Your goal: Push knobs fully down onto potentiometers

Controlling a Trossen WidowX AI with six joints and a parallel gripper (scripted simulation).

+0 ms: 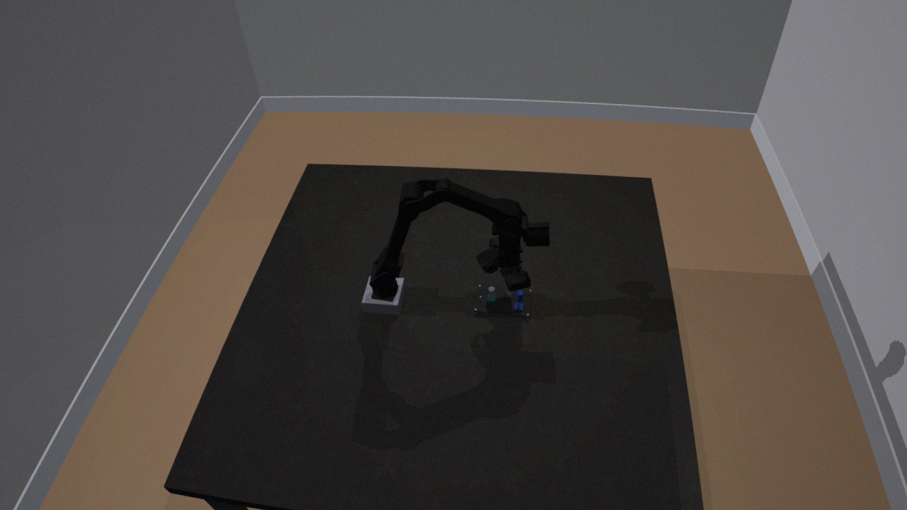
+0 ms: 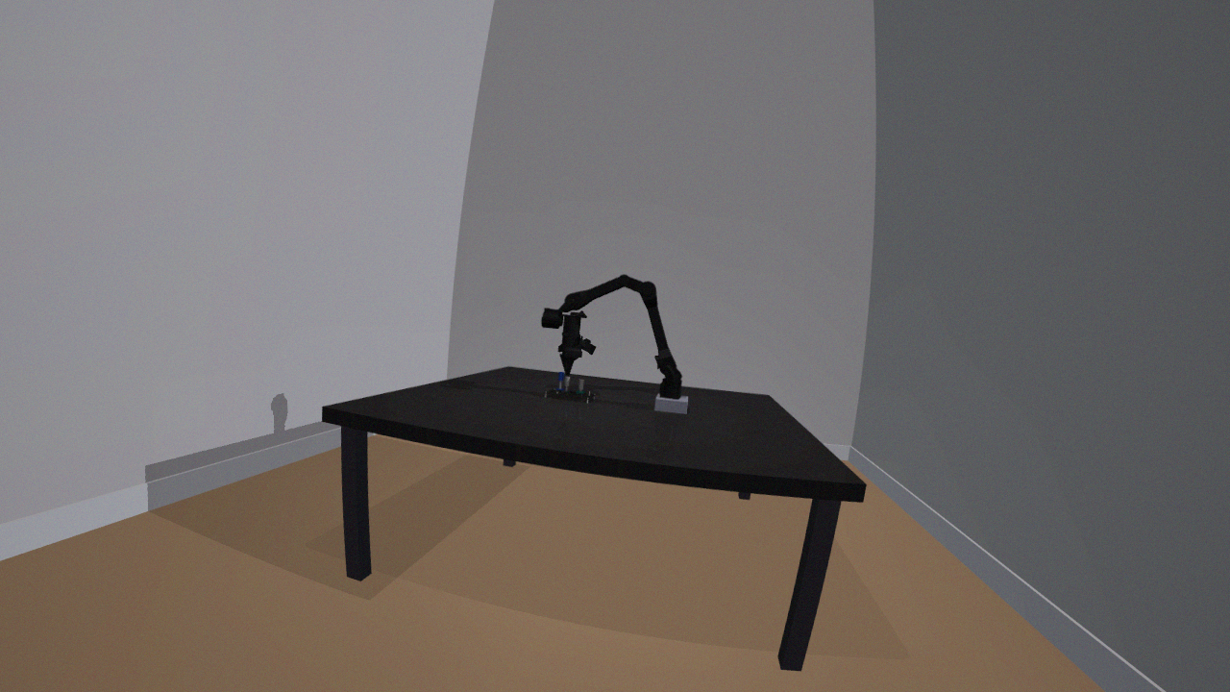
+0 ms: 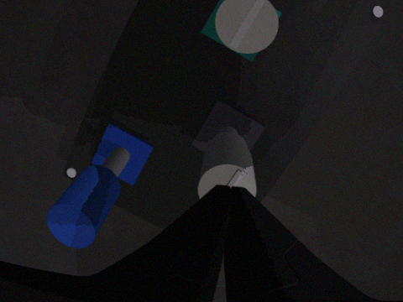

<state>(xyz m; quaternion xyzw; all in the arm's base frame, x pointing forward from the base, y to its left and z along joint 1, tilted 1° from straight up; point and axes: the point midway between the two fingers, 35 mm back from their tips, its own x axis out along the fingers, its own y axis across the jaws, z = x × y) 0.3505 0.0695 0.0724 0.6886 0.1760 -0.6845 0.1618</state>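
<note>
My gripper tip is now 20 mm above the white knob.
</note>
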